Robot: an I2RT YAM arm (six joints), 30 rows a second.
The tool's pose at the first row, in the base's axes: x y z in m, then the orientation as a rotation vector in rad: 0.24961 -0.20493 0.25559 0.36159 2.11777 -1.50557
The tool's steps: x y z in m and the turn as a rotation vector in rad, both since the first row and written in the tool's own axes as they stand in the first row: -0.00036 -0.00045 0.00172 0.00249 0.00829 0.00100; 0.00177 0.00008 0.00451 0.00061 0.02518 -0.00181; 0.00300 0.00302 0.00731 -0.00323 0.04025 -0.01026; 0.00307 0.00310 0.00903 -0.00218 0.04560 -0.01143; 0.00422 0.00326 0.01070 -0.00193 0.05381 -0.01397; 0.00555 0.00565 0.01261 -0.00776 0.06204 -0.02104; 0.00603 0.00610 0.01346 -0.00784 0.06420 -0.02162; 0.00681 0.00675 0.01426 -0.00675 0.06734 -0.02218; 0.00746 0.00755 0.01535 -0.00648 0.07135 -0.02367
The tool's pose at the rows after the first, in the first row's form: 0.25012 -0.20667 0.25571 0.37035 2.12199 -1.50877; 0.24931 -0.20925 0.25341 0.38085 2.13766 -1.51025; 0.25044 -0.21093 0.24969 0.38346 2.15603 -1.51245; 0.25085 -0.21252 0.24915 0.38712 2.16001 -1.51489; 0.25039 -0.21411 0.24797 0.39151 2.16741 -1.51752; 0.25094 -0.21516 0.24485 0.38907 2.18122 -1.51584; 0.25098 -0.21583 0.24401 0.39026 2.18323 -1.51631; 0.25085 -0.21641 0.24287 0.39273 2.18518 -1.51820; 0.25098 -0.21720 0.24160 0.39468 2.18882 -1.51977
